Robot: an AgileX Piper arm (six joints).
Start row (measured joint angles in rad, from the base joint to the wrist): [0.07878, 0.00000, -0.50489, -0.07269, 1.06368, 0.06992]
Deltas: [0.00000, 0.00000, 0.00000, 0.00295, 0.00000, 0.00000]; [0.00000, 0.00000, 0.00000, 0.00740, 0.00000, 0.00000]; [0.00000, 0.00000, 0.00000, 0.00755, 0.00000, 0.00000]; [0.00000, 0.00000, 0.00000, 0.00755, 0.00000, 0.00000]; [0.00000, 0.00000, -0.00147, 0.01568, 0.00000, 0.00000]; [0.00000, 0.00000, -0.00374, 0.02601, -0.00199, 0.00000]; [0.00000, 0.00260, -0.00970, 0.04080, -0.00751, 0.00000]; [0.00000, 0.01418, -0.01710, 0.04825, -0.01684, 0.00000]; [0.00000, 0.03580, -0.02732, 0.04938, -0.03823, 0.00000]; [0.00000, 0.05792, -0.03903, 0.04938, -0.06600, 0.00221]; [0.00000, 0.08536, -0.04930, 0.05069, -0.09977, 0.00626]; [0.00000, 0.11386, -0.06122, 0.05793, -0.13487, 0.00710]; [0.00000, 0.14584, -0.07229, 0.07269, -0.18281, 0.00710]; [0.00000, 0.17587, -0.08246, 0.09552, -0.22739, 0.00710]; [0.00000, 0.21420, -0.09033, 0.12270, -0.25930, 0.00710]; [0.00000, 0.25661, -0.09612, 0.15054, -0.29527, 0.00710]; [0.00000, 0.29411, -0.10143, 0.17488, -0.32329, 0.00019]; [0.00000, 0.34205, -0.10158, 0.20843, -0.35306, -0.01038]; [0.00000, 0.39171, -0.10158, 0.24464, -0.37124, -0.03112]
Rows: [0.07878, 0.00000, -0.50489, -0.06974, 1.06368, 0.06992]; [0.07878, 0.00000, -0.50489, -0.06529, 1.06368, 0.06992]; [0.07878, 0.00000, -0.50489, -0.06514, 1.06368, 0.06992]; [0.07878, 0.00000, -0.50489, -0.06514, 1.06368, 0.06992]; [0.07878, 0.00000, -0.50636, -0.05701, 1.06368, 0.06992]; [0.07878, 0.00000, -0.50863, -0.04668, 1.06169, 0.06992]; [0.07878, 0.00260, -0.51459, -0.03189, 1.05617, 0.06992]; [0.07878, 0.01418, -0.52199, -0.02444, 1.04684, 0.06992]; [0.07878, 0.03580, -0.53221, -0.02331, 1.02545, 0.06992]; [0.07878, 0.05792, -0.54392, -0.02331, 0.99768, 0.07213]; [0.07878, 0.08536, -0.55419, -0.02200, 0.96391, 0.07618]; [0.07878, 0.11386, -0.56611, -0.01476, 0.92881, 0.07702]; [0.07878, 0.14584, -0.57718, 0.00000, 0.88087, 0.07702]; [0.07878, 0.17587, -0.58735, 0.02283, 0.83629, 0.07702]; [0.07878, 0.21420, -0.59522, 0.05001, 0.80438, 0.07702]; [0.07878, 0.25661, -0.60101, 0.07785, 0.76841, 0.07702]; [0.07878, 0.29411, -0.60632, 0.10219, 0.74039, 0.07011]; [0.07878, 0.34205, -0.60647, 0.13574, 0.71062, 0.05954]; [0.07878, 0.39171, -0.60647, 0.17195, 0.69244, 0.03880]
